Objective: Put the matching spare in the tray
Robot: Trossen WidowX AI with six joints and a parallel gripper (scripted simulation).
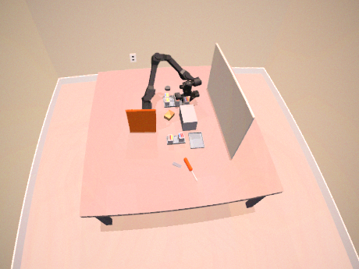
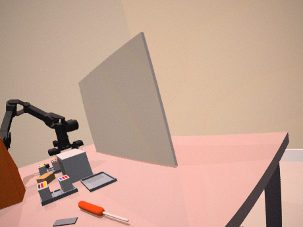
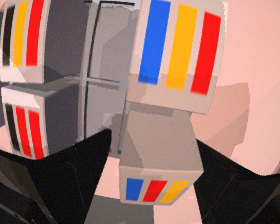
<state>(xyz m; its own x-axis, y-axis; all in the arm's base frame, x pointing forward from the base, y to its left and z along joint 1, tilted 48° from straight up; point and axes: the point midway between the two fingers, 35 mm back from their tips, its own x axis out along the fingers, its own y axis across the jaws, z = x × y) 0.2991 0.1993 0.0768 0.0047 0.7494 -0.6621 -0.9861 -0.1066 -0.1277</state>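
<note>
Right now my gripper tip is 3 cm below the grey spare. Round my gripper tip: mounted unit (17 cm to the right, 3 cm above, 1 cm behind); dark puck (17 cm to the left, 14 cm behind, 1 cm below); tan block (14 cm behind, 13 cm to the right).
</note>
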